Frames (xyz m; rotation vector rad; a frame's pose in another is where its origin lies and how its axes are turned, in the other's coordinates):
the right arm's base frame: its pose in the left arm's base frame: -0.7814 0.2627 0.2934 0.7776 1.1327 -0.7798
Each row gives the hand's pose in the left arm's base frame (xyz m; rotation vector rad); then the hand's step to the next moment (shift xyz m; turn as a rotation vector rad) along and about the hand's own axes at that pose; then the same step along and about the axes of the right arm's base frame.
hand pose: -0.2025 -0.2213 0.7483 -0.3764 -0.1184 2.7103
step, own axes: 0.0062 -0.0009 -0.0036 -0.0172 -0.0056 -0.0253
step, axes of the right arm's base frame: 0.0032 -0.0024 -0.0060 0.0245 0.0176 0.0078
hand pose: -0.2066 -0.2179 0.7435 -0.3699 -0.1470 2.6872
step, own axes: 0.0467 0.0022 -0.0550 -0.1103 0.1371 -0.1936
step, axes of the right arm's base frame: 0.0526 -0.0207 -0.0448 0.2196 -0.0248 0.1400
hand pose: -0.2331 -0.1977 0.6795 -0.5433 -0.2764 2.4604
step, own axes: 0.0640 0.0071 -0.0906 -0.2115 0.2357 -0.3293
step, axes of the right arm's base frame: 0.0917 -0.0034 -0.0627 0.3731 -0.0356 0.2613
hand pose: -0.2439 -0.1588 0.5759 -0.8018 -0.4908 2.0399
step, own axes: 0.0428 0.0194 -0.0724 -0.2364 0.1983 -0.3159
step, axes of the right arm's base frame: 0.0768 0.0219 -0.0326 0.3392 -0.0111 0.2825
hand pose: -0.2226 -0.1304 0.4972 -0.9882 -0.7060 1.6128
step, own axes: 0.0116 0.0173 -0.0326 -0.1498 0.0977 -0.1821
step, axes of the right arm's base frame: 0.0356 0.0147 -0.0033 0.1822 -0.0008 0.1787
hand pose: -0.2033 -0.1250 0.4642 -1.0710 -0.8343 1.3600
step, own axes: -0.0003 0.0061 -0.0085 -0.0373 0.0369 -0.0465
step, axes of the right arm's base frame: 0.0098 0.0029 0.0023 0.0565 -0.0052 0.0412
